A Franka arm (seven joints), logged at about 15 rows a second.
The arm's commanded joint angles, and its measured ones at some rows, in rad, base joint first. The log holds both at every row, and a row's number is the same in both.
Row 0, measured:
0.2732 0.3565 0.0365 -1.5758 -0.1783 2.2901 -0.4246
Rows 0 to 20, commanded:
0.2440 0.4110 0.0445 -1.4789 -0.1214 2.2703 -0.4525
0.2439 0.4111 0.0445 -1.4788 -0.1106 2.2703 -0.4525
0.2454 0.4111 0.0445 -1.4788 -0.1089 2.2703 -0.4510
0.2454 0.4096 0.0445 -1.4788 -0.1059 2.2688 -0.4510
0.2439 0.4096 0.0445 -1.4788 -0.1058 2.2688 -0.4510
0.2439 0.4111 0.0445 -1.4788 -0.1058 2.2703 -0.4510
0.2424 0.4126 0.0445 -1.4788 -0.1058 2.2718 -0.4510
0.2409 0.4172 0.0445 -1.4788 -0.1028 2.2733 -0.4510
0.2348 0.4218 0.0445 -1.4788 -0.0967 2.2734 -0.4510
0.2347 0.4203 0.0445 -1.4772 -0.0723 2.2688 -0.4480
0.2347 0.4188 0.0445 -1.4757 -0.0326 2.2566 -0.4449
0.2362 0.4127 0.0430 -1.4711 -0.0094 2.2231 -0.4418
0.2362 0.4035 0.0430 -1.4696 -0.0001 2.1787 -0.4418
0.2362 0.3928 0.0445 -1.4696 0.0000 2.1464 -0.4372
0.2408 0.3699 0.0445 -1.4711 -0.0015 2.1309 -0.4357
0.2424 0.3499 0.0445 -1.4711 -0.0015 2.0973 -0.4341
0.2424 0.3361 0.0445 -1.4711 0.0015 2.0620 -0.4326
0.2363 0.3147 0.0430 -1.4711 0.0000 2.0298 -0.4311
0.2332 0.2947 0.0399 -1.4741 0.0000 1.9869 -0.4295
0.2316 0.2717 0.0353 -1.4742 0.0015 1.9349 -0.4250
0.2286 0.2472 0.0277 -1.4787 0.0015 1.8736 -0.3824
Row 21, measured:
0.2459 0.2967 0.0297 -1.4649 -0.0232 1.9584 -0.4152
